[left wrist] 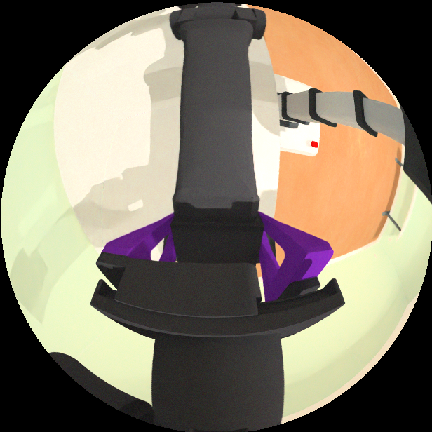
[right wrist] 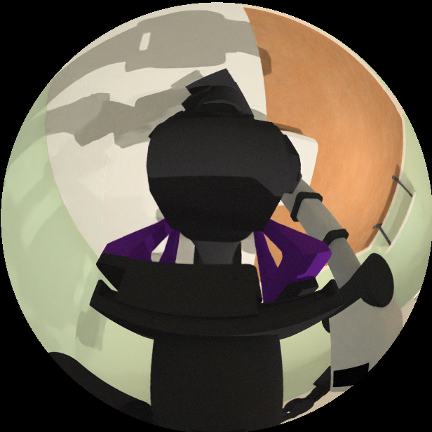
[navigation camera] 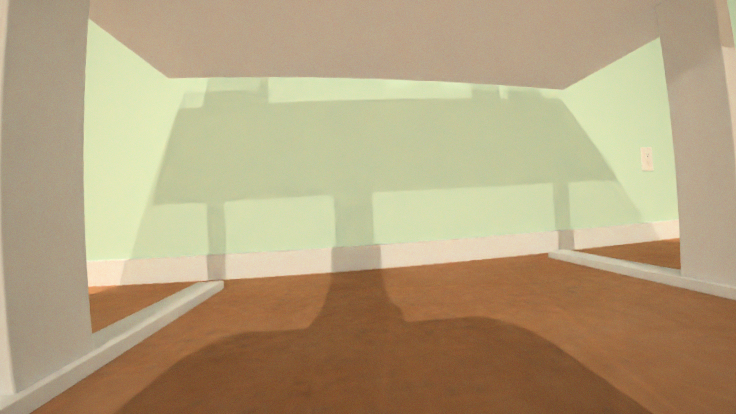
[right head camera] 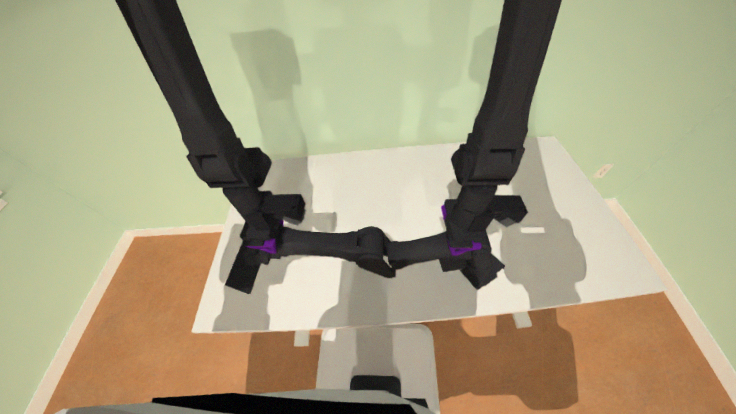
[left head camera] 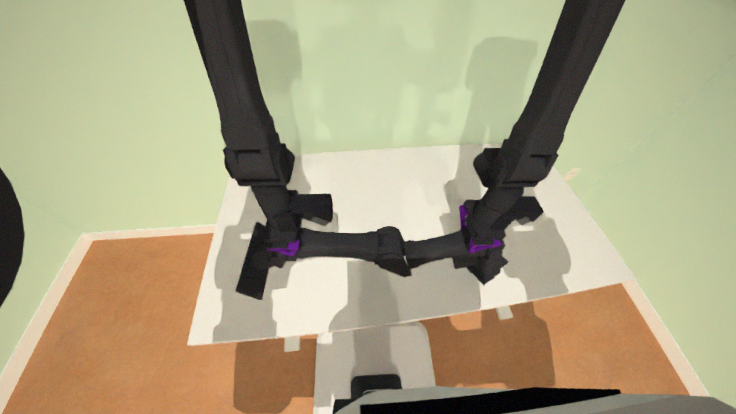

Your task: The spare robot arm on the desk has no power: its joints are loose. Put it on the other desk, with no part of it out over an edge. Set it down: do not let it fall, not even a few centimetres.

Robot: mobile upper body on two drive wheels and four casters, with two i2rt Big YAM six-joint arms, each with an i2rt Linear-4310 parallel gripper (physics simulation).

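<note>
The black spare robot arm (left head camera: 339, 244) (right head camera: 319, 243) (left wrist: 217, 125) (right wrist: 220, 150) spans sideways between my two grippers, with a bent joint in the middle. My left gripper (left head camera: 283, 249) (right head camera: 263, 246) (left wrist: 217, 217) is shut on its left part, and my right gripper (left head camera: 483, 246) (right head camera: 464, 248) (right wrist: 216, 218) is shut on its right part. In both head views it appears inside the outline of the white desk (left head camera: 349, 180) (right head camera: 360, 180) (left wrist: 110, 115), apart from its shadows. The exact height cannot be told. Parts between the fingers are hidden.
The desk's underside (navigation camera: 360, 36) and its left leg (navigation camera: 43, 205) and right leg (navigation camera: 697, 154) frame the navigation view. The green wall (left head camera: 360, 77) (right head camera: 360, 77) stands behind the desk. My pale base (left head camera: 406, 355) (right head camera: 411, 355) is at the desk's near edge, over the orange floor (left head camera: 128, 308) (right head camera: 154, 308).
</note>
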